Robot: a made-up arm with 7 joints.
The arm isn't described. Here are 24 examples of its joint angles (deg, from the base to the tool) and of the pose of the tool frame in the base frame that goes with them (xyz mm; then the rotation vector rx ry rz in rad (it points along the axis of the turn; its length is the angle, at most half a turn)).
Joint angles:
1: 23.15 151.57 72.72 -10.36 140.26 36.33 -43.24
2: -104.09 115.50 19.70 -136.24 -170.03 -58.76 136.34
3: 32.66 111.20 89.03 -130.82 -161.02 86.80 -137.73
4: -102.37 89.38 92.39 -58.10 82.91 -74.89 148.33
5: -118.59 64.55 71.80 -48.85 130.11 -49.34 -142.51
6: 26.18 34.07 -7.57 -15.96 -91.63 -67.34 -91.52
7: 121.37 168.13 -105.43 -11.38 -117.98 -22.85 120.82
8: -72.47 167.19 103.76 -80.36 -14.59 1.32 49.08
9: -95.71 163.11 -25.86 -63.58 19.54 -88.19 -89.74
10: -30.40 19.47 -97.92 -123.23 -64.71 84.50 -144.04
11: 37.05 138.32 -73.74 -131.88 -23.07 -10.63 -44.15
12: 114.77 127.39 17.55 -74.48 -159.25 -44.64 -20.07
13: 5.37 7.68 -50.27 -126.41 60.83 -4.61 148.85
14: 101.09 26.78 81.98 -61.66 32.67 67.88 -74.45
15: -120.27 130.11 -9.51 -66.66 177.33 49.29 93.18
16: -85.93 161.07 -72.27 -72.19 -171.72 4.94 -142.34
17: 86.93 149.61 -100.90 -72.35 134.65 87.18 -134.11
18: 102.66 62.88 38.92 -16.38 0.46 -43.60 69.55
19: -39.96 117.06 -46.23 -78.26 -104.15 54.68 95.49
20: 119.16 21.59 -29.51 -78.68 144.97 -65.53 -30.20
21: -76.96 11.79 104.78 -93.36 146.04 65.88 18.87
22: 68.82 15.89 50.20 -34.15 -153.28 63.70 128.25
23: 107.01 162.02 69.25 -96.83 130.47 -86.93 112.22
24: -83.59 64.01 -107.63 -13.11 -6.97 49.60 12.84
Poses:
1: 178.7 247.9 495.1 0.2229 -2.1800 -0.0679
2: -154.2 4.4 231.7 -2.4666 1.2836 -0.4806
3: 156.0 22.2 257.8 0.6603 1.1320 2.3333
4: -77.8 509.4 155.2 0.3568 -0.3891 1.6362
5: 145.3 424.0 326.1 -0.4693 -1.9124 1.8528
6: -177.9 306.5 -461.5 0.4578 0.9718 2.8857
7: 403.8 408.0 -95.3 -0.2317 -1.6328 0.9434
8: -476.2 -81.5 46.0 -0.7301 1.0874 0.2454
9: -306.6 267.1 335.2 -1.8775 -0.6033 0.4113
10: 38.5 -229.5 -240.1 -1.7482 -0.3011 1.3865
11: -47.4 275.0 -103.4 -0.6869 -0.0028 -2.6392
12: 64.8 449.4 -212.1 1.1753 -0.7277 1.0877
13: 177.7 -198.4 -179.3 -2.0646 1.5985 1.5120
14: -418.1 290.3 151.2 0.5147 1.1806 0.5231
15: -233.5 330.2 327.1 -2.4158 -0.4392 -0.3899
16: -128.0 416.2 259.6 1.8060 -1.1865 0.0466
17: 26.1 452.0 227.1 -1.1634 1.8058 0.3461
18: -392.0 395.3 169.0 1.2036 -0.1759 0.5192
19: 281.8 377.0 139.9 2.3286 -1.4694 -1.2841
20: -464.8 -117.3 -101.1 1.7497 0.5974 1.3176
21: 314.7 310.7 -56.4 2.1077 1.1962 0.4756
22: -478.6 187.3 -252.1 1.6674 0.1406 -0.2977
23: 360.1 13.8 -242.4 -2.3163 -0.6016 1.4470
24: 453.4 360.6 56.3 2.1728 0.0411 -0.3510
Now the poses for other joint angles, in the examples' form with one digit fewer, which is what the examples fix.
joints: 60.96 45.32 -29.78 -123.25 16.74 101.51 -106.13
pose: -47 44 -328 -0.938 0.733 -2.137
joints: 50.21 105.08 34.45 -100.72 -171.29 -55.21 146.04
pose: 299 296 -3 1.604 0.192 -1.228
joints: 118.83 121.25 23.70 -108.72 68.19 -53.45 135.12
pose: 7 296 -256 -0.971 -0.001 1.772
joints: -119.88 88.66 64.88 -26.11 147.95 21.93 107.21
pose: 55 501 284 2.086 -1.330 1.205
